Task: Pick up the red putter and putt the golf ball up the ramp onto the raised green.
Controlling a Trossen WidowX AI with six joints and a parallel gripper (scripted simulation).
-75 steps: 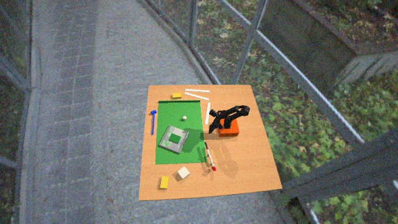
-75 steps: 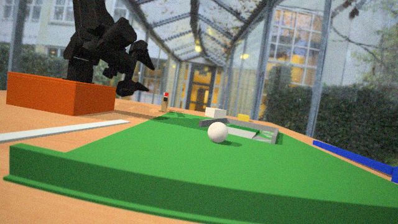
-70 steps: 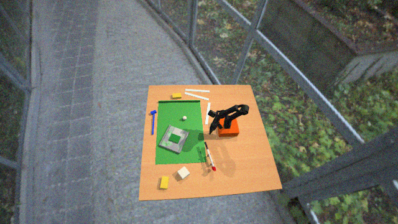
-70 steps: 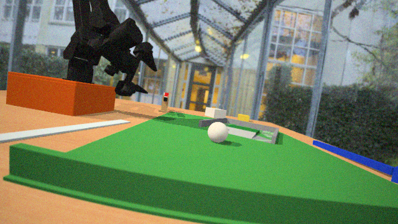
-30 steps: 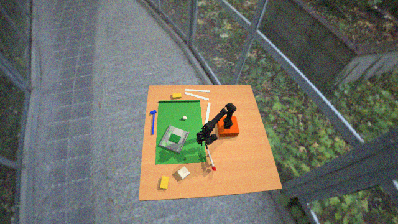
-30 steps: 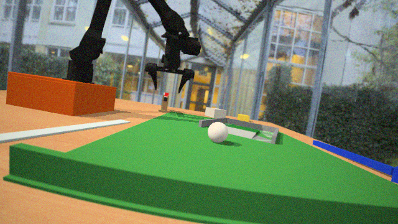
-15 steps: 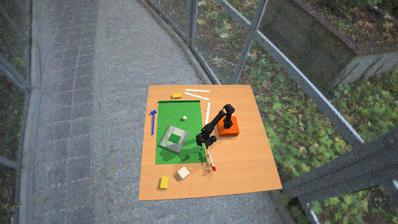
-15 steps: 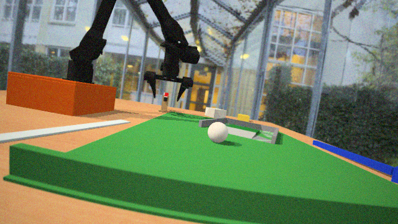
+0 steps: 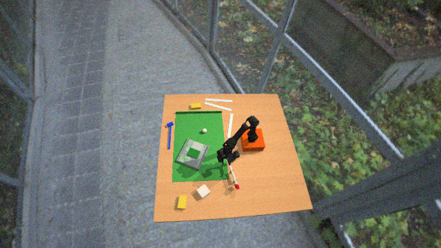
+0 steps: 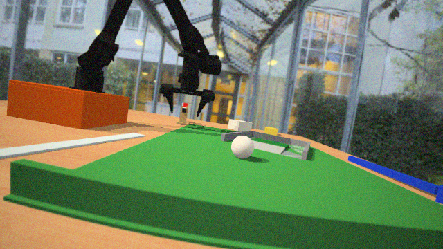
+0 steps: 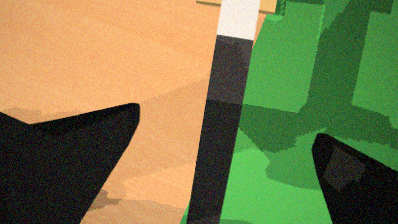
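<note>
My gripper tip is now 40 mm past the red putter, 110 mm to the right of it and 10 mm below it. Also, from my gripper tip: white golf ball: 210 mm ahead, 340 mm to the right, 20 mm below; wooden stand: 40 mm behind, 120 mm to the left, 10 mm below; white block: 210 mm ahead, 250 mm to the left, 20 mm below.
</note>
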